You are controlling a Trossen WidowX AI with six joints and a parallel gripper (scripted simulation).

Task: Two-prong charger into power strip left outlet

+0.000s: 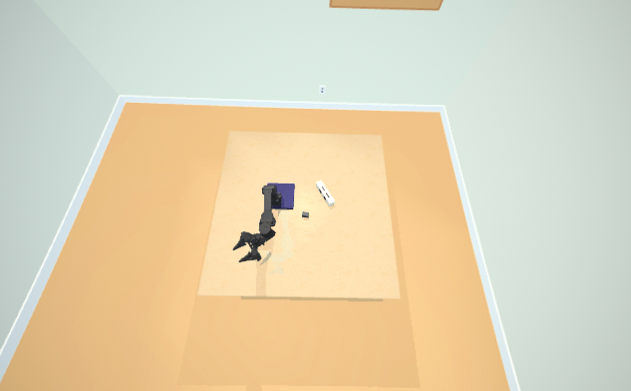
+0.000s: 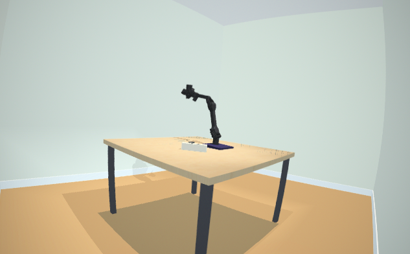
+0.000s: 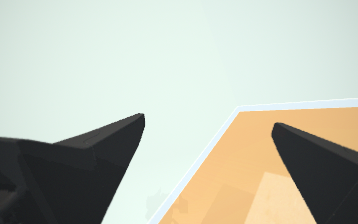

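Right now my gripper tip is 41 cm short of the two-prong charger, 32 cm to the right of it and 46 cm above it.
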